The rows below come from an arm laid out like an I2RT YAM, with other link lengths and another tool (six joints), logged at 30 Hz.
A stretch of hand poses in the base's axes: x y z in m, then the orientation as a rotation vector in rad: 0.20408 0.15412 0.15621 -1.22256 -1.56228 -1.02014; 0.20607 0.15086 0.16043 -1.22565 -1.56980 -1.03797; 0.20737 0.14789 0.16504 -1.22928 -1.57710 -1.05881; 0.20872 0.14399 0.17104 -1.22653 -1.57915 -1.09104; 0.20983 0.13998 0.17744 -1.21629 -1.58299 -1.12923; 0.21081 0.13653 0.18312 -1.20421 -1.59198 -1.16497; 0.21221 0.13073 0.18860 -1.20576 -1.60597 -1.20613; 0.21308 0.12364 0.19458 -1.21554 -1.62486 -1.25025; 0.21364 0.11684 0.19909 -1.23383 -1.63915 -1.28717; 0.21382 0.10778 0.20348 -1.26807 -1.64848 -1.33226; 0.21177 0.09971 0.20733 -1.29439 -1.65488 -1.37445; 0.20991 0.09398 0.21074 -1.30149 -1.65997 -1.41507; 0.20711 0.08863 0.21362 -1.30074 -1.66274 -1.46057; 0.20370 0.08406 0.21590 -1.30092 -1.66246 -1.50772; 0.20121 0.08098 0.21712 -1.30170 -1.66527 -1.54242; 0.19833 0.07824 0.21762 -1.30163 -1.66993 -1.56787; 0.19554 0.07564 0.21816 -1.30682 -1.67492 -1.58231; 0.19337 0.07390 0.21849 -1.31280 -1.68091 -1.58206
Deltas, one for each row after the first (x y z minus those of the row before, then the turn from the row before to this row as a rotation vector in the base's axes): 0.00199 -0.00326 0.00422 0.00006 -0.01554 -0.00937; 0.00130 -0.00297 0.00461 0.00083 -0.01718 -0.01124; 0.00135 -0.00390 0.00600 0.01100 -0.02126 -0.01345; 0.00111 -0.00401 0.00640 0.01554 -0.02694 -0.01112; 0.00098 -0.00345 0.00568 0.01223 -0.02912 -0.00805; 0.00140 -0.00580 0.00548 0.00367 -0.03407 -0.01938; 0.00087 -0.00709 0.00598 -0.00288 -0.03794 -0.02587; 0.00056 -0.00680 0.00451 -0.00657 -0.02947 -0.02871; 0.00018 -0.00906 0.00439 -0.00877 -0.02963 -0.04394; -0.00205 -0.00807 0.00385 -0.00459 -0.02733 -0.03722; -0.00186 -0.00573 0.00341 0.00386 -0.02825 -0.02330; -0.00280 -0.00535 0.00288 0.00950 -0.03131 -0.02044; -0.00341 -0.00457 0.00228 0.01100 -0.03070 -0.02224; -0.00249 -0.00308 0.00122 0.00546 -0.02415 -0.01674; -0.00288 -0.00274 0.00050 0.00231 -0.01917 -0.01176; -0.00279 -0.00260 0.00054 -0.00235 -0.01120 -0.01020; -0.00217 -0.00174 0.00033 -0.00639 -0.00187 -0.00378
